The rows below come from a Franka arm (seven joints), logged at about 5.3 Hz.
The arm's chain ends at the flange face. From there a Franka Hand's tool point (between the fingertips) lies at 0.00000 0.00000 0.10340 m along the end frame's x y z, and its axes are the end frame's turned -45 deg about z.
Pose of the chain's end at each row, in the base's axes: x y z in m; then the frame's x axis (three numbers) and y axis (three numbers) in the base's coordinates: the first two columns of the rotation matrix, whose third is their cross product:
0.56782, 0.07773, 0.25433, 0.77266, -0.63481, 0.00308, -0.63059, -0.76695, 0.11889
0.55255, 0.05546, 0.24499, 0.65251, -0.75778, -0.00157, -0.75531, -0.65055, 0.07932
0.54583, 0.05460, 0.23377, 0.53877, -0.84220, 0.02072, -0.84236, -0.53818, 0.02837
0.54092, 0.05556, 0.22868, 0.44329, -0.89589, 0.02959, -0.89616, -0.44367, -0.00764
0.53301, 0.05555, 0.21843, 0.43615, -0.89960, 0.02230, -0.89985, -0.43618, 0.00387
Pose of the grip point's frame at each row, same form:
0.56026, 0.06803, 0.15166, 0.99225, 0.09344, -0.08189, 0.10046, -0.99119, 0.08625
0.54623, 0.05023, 0.14192, 0.99548, -0.07582, -0.05720, -0.07269, -0.99584, 0.05498
0.54451, 0.05121, 0.13043, 0.97661, -0.21497, -0.00541, -0.21467, -0.97608, 0.03471
0.54299, 0.05317, 0.12533, 0.94713, -0.31977, 0.02633, -0.32023, -0.94721, 0.01552
0.53366, 0.05330, 0.11506, 0.94469, -0.32769, 0.01303, -0.32789, -0.94454, 0.01850

